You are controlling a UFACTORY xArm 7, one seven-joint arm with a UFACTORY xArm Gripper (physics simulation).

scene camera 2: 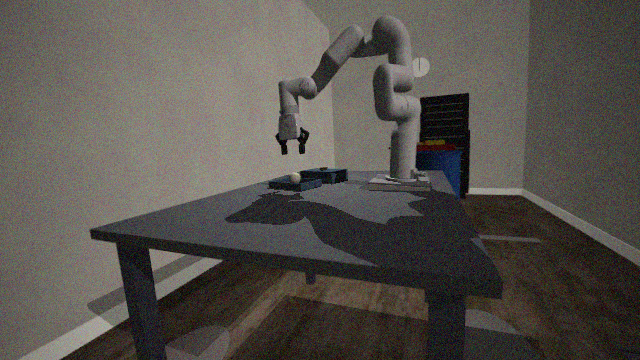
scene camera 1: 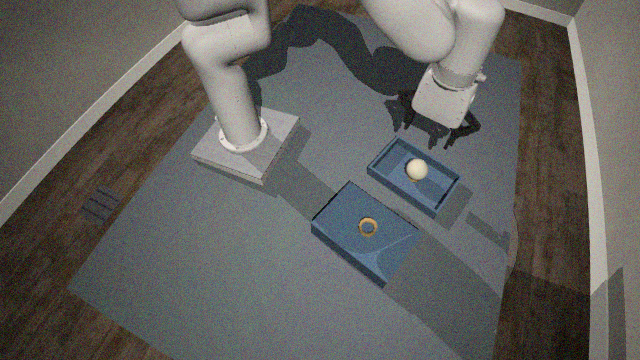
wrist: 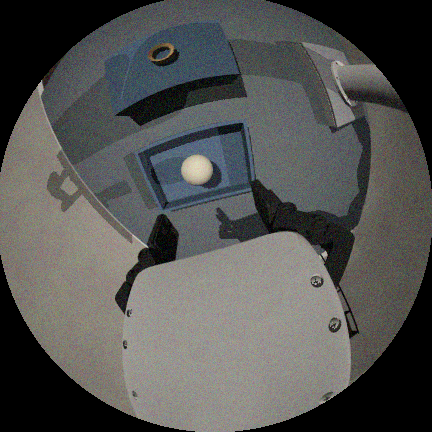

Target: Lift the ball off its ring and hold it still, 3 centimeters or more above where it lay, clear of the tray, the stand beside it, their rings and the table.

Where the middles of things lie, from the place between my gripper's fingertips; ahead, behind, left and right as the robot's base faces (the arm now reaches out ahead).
Scene:
The cream ball (wrist: 196, 169) is 1 cm ahead of my hand, 1 cm to the right of it and 10 cm below it. The rest, counted from my hand: blue tray (scene camera 1: 429, 195) 1 cm ahead, 1 cm to the right, 13 cm below; blue stand (wrist: 194, 55) 1 cm behind, 21 cm to the right, 11 cm below.

